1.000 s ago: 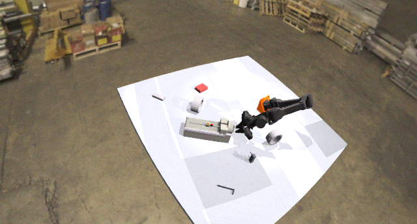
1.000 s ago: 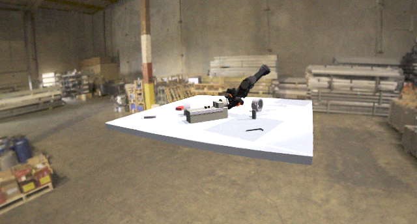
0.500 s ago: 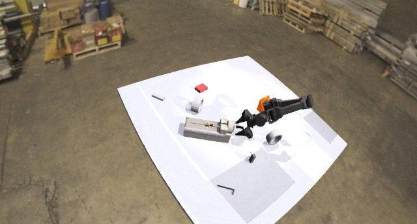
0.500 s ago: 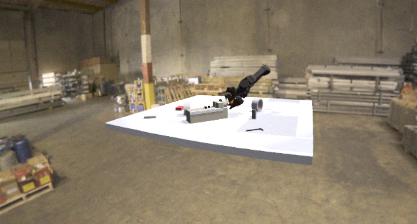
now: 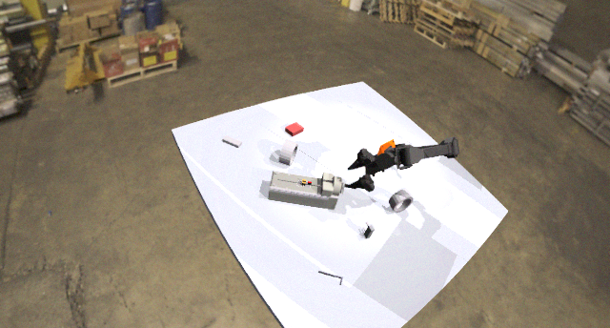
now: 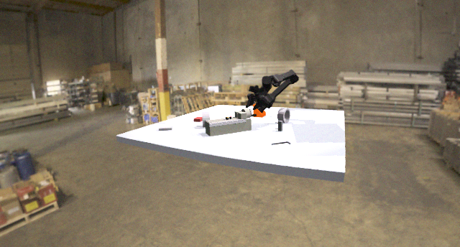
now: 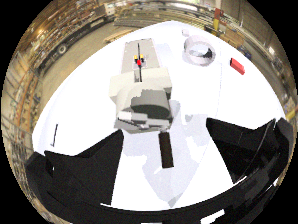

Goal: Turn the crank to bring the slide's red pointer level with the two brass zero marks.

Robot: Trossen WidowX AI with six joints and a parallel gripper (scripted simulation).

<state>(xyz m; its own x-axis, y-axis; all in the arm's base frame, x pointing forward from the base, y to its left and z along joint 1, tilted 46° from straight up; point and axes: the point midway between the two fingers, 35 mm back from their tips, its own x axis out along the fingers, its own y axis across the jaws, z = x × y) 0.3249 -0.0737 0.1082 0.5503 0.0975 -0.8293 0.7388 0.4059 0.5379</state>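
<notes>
Right now my gripper tip is 4 cm above the dark crank handle, 2 cm to the right of it and 1 cm past it. The rest, counted from my gripper tip: hex key (29 cm ahead, 25 cm to the left, 11 cm below); then red pointer (11 cm ahead, 9 cm to the right, 4 cm below); then small clip (19 cm to the left, 9 cm below, 6 cm ahead).
</notes>
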